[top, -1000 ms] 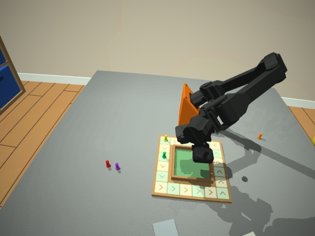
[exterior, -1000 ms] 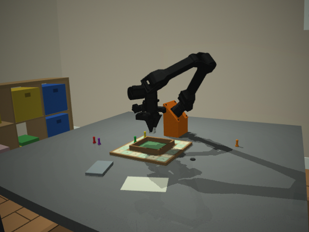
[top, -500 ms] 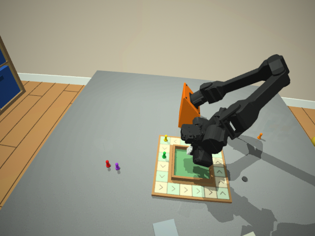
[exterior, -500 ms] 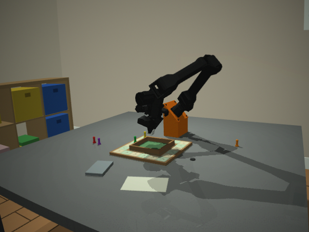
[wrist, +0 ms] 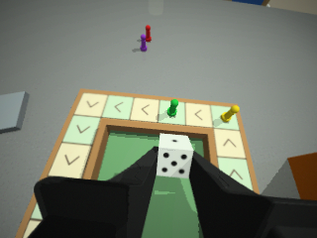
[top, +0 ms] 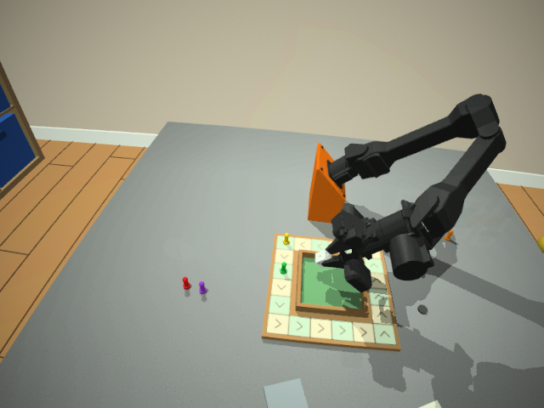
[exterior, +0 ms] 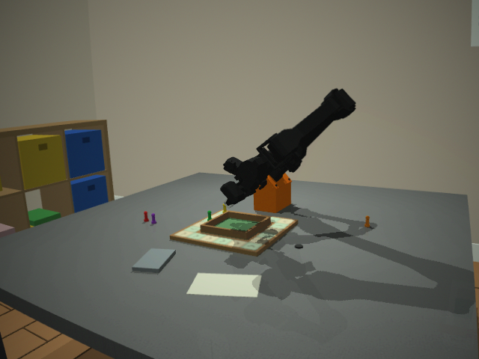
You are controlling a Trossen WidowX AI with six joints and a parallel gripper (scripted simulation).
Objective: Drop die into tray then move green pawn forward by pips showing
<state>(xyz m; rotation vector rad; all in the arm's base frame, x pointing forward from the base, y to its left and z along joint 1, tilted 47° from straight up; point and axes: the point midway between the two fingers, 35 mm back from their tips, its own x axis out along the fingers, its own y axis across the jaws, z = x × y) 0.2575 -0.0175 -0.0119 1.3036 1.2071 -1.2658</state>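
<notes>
My gripper tip is 80 mm to the left of the green pawn, 50 mm above it and 10 mm past it. Also, from my gripper tip: white die (right at my gripper tip); yellow pawn (100 mm behind, 80 mm to the right, 50 mm below); black disc (240 mm to the left, 80 mm below, 70 mm ahead).
</notes>
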